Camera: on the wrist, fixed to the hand. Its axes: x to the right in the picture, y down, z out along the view.
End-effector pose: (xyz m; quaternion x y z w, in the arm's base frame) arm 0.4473 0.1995 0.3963 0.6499 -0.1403 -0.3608 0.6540
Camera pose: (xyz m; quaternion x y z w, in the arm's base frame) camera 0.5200 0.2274 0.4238 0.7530 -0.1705 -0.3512 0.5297
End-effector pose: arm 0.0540 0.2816 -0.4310 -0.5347 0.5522 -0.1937 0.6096
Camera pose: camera -0.0112 0.2482 -0.4691 -0.4469 0.4996 -0.3034 0.6773
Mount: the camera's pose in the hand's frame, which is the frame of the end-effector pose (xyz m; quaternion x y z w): 0.0248 0.0443 -0.0651 0.1605 0.0062 -0.0334 0.9865
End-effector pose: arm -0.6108 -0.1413 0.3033 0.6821 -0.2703 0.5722 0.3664
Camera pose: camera -0.6787 -0.1133 0.3410 0.7371 -0.1498 0.5998 0.2728
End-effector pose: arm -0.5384 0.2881 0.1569 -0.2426 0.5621 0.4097 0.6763
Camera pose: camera -0.6108 0.2680 0.1227 -0.1521 0.6163 0.2898 0.7163
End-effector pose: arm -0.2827 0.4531 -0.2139 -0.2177 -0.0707 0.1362 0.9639
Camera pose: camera -0.2566 0.4728 -0.2897 -0.0585 -0.0492 0.1122 0.9907
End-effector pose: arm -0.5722 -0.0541 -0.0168 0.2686 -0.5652 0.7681 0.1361
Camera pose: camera -0.6321 -0.0095 -0.0521 0.3009 -0.4244 0.8455 0.1203
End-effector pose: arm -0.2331 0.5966 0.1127 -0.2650 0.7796 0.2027 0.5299
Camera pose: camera -0.3151 0.5873 0.1143 -0.2037 0.7961 0.0555 0.5672
